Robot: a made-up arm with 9 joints.
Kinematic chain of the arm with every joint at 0, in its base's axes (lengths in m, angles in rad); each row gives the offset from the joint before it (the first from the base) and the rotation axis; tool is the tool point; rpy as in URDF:
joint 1: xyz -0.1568 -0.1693 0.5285 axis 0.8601 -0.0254 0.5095
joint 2: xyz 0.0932 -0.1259 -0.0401 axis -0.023 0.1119 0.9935
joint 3: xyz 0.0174 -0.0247 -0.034 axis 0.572 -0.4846 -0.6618
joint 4: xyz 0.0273 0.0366 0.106 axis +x
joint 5: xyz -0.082 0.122 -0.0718 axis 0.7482 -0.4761 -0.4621
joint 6: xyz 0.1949 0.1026 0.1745 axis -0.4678 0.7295 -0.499
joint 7: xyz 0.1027 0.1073 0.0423 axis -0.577 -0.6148 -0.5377
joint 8: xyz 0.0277 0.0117 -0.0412 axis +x
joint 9: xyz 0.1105 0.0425 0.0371 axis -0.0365 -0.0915 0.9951
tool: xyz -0.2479 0.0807 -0.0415 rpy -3.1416 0 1.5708
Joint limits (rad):
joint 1: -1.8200..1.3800
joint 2: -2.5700..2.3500
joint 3: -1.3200..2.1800
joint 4: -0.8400..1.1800
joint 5: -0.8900..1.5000
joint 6: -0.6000..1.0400
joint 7: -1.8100..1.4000
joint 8: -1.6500..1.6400
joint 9: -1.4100..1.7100
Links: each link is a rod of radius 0.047 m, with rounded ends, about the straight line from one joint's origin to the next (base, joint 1, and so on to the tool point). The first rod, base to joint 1, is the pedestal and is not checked.
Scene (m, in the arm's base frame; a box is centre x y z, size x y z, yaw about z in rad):
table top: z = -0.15
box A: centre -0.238 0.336 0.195 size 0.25 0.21 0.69 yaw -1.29
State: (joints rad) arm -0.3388 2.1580 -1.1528 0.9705 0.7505 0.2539 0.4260 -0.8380 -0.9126
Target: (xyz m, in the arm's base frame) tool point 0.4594 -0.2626 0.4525
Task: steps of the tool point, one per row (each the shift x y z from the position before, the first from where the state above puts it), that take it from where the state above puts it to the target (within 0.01 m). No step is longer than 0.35 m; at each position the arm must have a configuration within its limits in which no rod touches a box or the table.
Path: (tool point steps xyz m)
1: 0.0901 -0.0365 -0.0621
2: 0.1420 -0.0495 -0.0156
3: 0.1679 -0.0350 0.0463
4: -0.0767 0.0982 -0.1210
5: 0.0740 0.1770 -0.0971
6: 0.2311 0.1232 -0.0088
7: 0.2828 -0.0433 0.1000
8: 0.1802 -0.2231 0.1714

